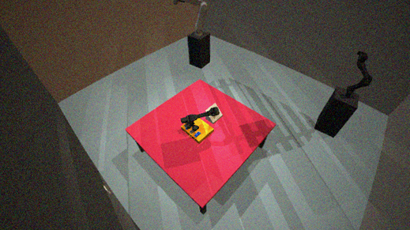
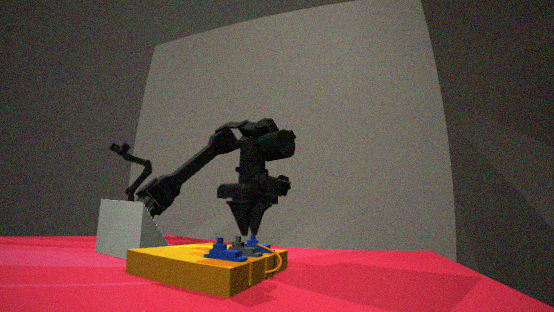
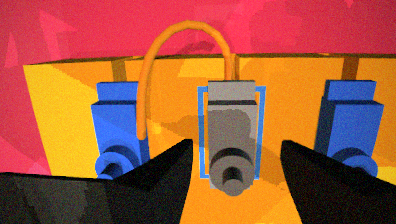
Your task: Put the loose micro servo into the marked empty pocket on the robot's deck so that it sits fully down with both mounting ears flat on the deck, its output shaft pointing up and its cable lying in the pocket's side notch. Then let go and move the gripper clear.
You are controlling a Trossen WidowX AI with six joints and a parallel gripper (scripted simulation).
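Right now the yellow-orange deck is 12 cm behind my gripper tip, 2 cm to the left of it and 7 cm below it.
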